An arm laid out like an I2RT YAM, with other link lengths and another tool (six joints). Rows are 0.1 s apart.
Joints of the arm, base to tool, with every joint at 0 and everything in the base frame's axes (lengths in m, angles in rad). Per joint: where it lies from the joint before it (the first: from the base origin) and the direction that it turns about. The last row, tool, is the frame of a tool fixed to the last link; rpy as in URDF.
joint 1: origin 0.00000 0.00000 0.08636 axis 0 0 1
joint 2: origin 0.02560 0.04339 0.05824 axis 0 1 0
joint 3: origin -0.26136 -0.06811 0.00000 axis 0 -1 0
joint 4: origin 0.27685 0.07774 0.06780 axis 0 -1 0
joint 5: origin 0.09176 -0.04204 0.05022 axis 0 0 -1
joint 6: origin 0.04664 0.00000 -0.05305 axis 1 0 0
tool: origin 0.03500 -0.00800 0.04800 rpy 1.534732 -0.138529 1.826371
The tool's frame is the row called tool.
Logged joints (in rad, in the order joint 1, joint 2, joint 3, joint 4, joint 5, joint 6), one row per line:
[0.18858 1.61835 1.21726 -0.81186 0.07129 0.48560]
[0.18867 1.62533 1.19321 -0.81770 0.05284 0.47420]
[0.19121 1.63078 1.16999 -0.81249 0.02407 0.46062]
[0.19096 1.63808 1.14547 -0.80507 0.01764 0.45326]
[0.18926 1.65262 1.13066 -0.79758 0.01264 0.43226]
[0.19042 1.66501 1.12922 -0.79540 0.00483 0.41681]
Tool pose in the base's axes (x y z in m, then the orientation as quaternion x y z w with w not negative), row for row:
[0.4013 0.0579 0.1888 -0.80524 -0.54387 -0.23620 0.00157]
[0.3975 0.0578 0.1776 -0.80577 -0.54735 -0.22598 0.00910]
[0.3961 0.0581 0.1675 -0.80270 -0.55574 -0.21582 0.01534]
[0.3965 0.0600 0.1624 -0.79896 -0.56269 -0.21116 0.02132]
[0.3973 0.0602 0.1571 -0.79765 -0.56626 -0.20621 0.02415]
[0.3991 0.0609 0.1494 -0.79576 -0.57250 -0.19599 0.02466]
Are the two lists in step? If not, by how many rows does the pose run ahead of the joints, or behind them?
The pose runs 2 rows ahead of the joints: the pose in row i belongs to the joints in row i + 2.
